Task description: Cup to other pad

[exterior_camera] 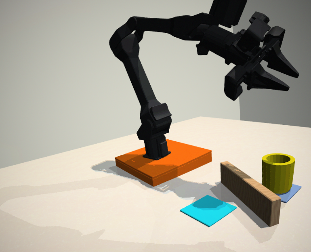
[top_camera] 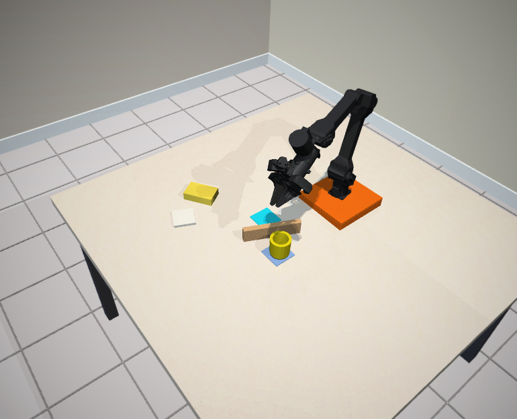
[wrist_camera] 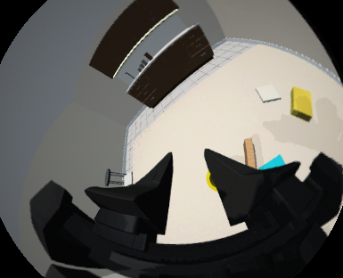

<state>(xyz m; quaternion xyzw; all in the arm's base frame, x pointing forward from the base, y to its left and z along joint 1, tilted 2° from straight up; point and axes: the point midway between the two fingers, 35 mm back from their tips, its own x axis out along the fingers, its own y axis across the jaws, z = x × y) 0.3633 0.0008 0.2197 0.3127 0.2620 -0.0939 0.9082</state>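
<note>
The yellow cup lies 200 mm below my gripper tip, 40 mm behind it and 10 mm to the left of it. From my gripper tip the other things lie so: cyan pad (240 mm below, 130 mm to the right, 130 mm behind); then pale blue pad (240 mm below, 30 mm behind, 10 mm to the left); then wooden bar (220 mm below, 80 mm behind, 60 mm to the right).
</note>
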